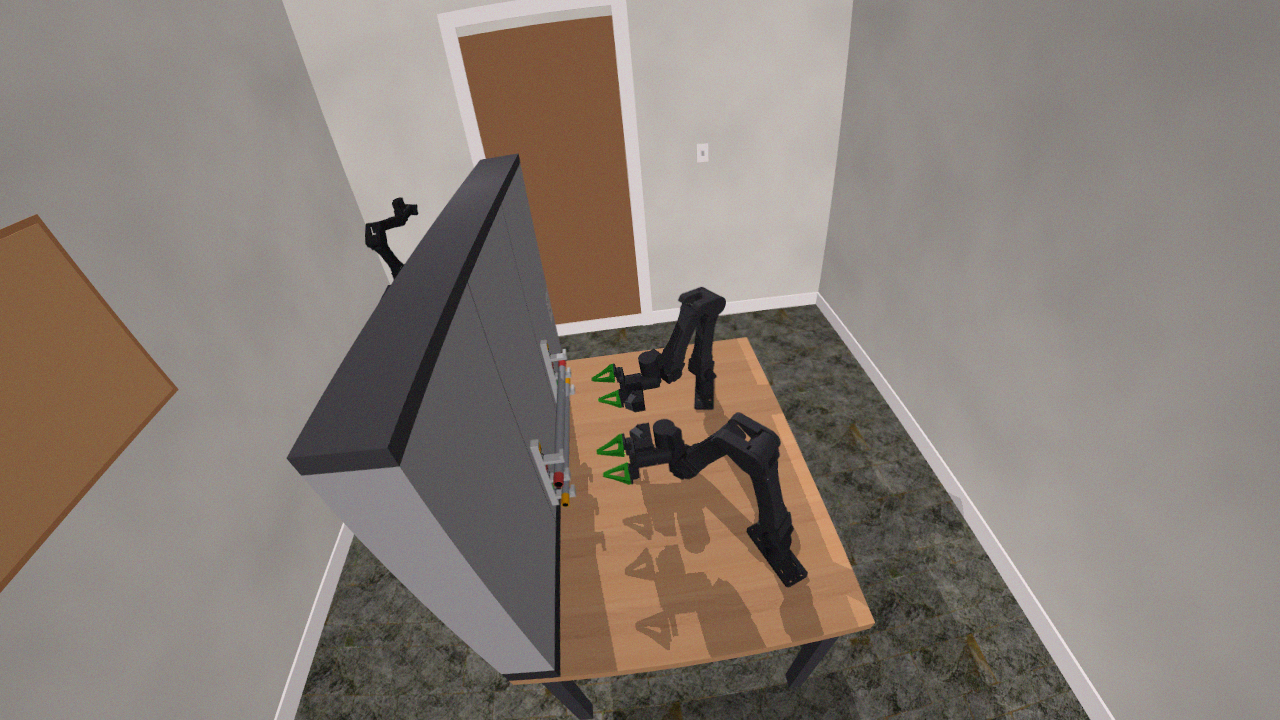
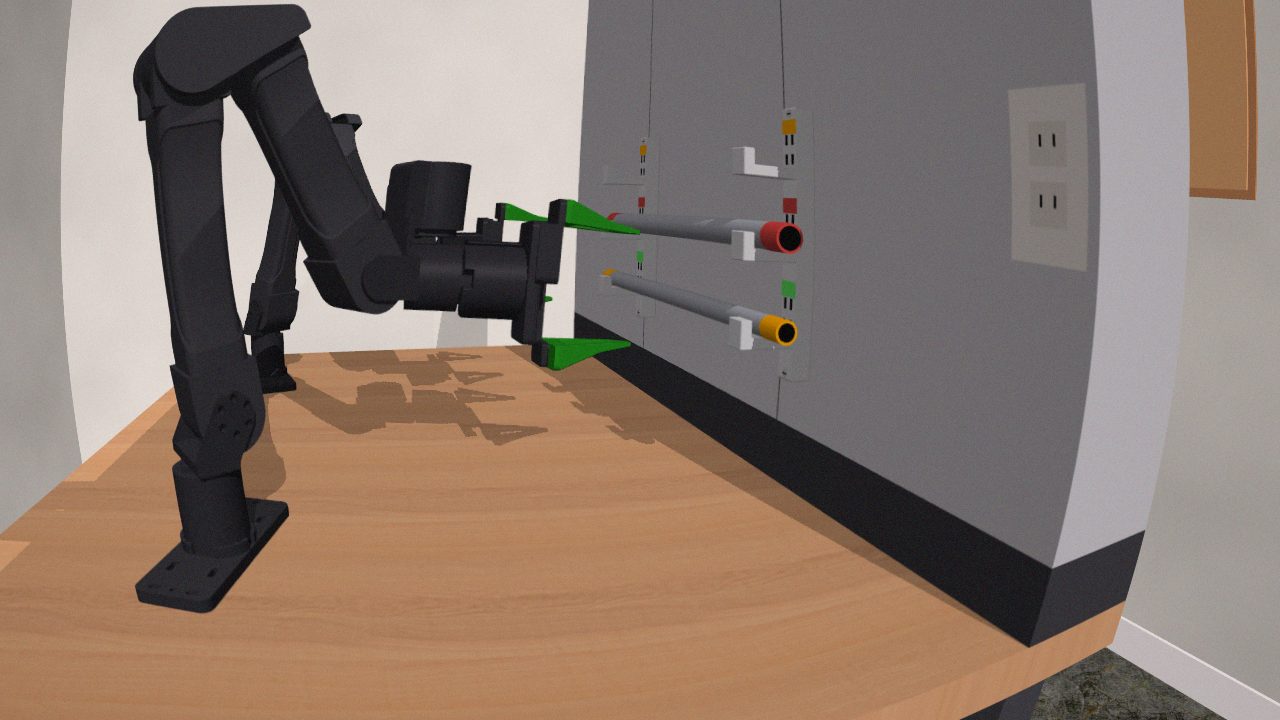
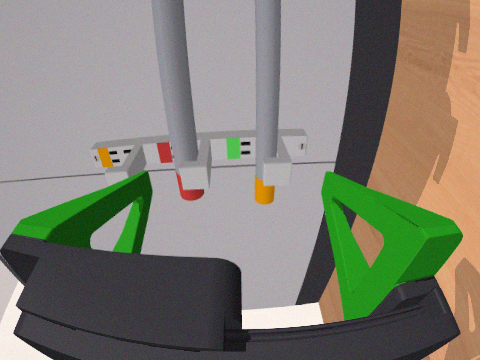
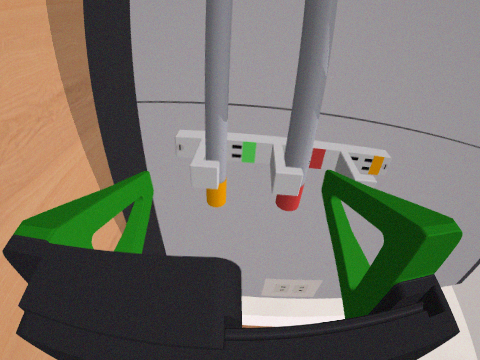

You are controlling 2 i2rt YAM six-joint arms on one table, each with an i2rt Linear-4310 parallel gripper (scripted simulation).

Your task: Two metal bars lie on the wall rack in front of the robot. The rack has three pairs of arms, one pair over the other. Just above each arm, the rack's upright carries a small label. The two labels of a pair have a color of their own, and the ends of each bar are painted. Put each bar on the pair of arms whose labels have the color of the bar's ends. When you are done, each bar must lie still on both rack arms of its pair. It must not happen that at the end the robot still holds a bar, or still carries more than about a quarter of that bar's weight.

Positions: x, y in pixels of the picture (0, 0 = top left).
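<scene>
The left gripper is visible in image 1 [599, 463], and the right gripper is visible in image 1 too. Image 2 shows the left gripper; the right gripper appears in image 2 [633, 287]. Image 3 shows the left gripper, while the right gripper is out of frame in image 3. Image 4 shows the right gripper, while the left gripper is out of frame in image 4. On the left gripper, [image 2: 504, 211] and [image 3: 19, 238] are the same spot. On the right gripper, [image 4: 155, 299] and [image 1: 622, 396] are the same spot.
</scene>
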